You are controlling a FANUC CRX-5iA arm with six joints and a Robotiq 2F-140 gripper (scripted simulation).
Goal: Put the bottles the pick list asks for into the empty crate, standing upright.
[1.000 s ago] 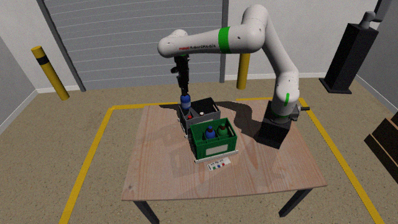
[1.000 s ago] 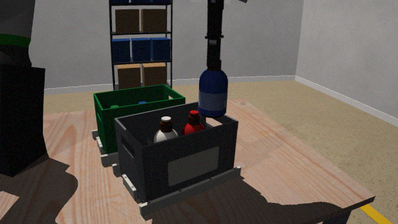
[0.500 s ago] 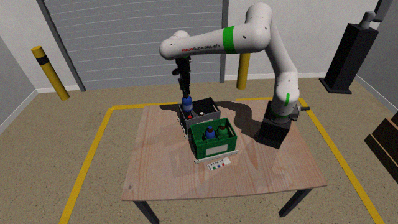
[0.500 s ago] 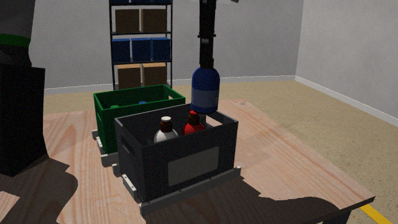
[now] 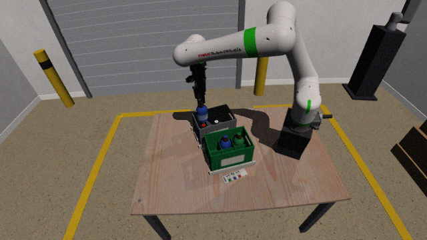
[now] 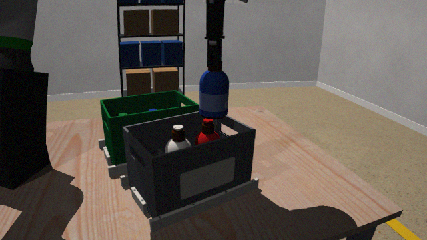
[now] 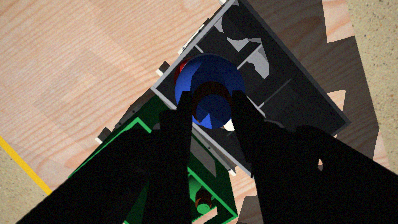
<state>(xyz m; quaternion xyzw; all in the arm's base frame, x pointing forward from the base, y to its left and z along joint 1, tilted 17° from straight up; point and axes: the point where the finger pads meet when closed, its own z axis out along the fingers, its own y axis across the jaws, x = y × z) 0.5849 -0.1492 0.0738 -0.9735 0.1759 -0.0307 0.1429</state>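
Now: the blue-label bottle 80 mm below my hand. Round my hand: red-label bottle 10 mm behind, 30 mm to the left, 260 mm below; then dark grey crate 70 mm behind, 50 mm to the right, 270 mm below; then white-label bottle 90 mm behind, 10 mm to the right, 260 mm below.
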